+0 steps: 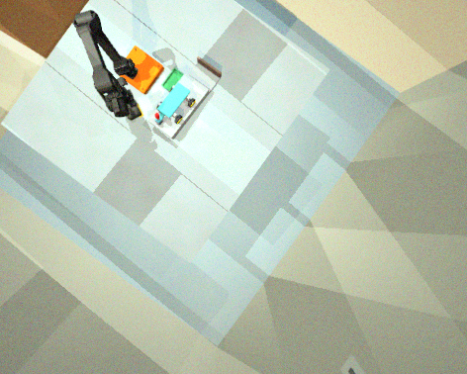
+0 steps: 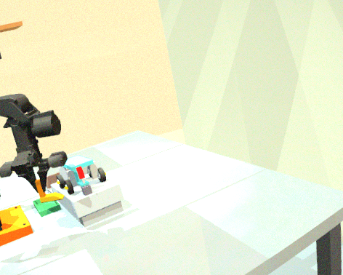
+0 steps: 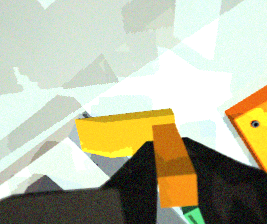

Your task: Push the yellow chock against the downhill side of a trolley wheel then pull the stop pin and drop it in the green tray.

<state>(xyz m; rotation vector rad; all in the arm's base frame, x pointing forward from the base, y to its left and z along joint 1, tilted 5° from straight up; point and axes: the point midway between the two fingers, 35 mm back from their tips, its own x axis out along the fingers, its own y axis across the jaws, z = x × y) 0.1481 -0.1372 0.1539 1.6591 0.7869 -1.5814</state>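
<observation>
Now: the yellow chock 2 cm ahead of my gripper tip, 1 cm to the right of it and 1 cm below it. Round my gripper tip: grey ramp (16 cm ahead, 11 cm to the left, 9 cm below); red-headed stop pin (13 cm ahead, 1 cm below); cyan trolley (16 cm ahead, 10 cm to the left, 3 cm below).
</observation>
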